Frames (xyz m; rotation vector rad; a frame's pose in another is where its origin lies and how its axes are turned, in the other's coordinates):
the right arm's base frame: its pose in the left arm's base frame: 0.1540 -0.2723 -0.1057 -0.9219 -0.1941 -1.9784
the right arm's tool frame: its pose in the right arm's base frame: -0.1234 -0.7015 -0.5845 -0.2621 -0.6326 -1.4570
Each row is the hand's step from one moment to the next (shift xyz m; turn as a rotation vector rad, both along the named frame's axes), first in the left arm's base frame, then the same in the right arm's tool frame.
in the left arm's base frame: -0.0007 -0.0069 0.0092 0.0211 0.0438 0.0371
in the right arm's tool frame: 0.0003 0.0115 0.0004 0.0453 -0.0007 0.0411
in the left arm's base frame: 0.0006 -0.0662 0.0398 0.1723 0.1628 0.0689
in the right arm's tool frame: -0.0270 0.0723 -0.0034 0.0948 -0.0640 0.2188
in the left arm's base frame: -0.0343 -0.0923 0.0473 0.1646 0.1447 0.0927
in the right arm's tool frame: -0.0291 0.0975 -0.0397 0.0976 -0.0335 0.2144
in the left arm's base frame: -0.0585 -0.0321 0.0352 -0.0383 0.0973 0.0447
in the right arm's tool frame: 0.0177 0.0525 -0.0512 0.1113 -0.0232 0.0013
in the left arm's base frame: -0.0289 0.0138 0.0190 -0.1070 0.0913 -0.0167
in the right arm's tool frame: 0.0316 0.0085 -0.0177 0.0982 -0.0609 -0.0820
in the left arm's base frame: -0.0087 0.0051 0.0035 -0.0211 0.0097 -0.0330
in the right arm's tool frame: 0.0090 0.0003 -0.0058 -0.0034 -0.0298 -0.0270
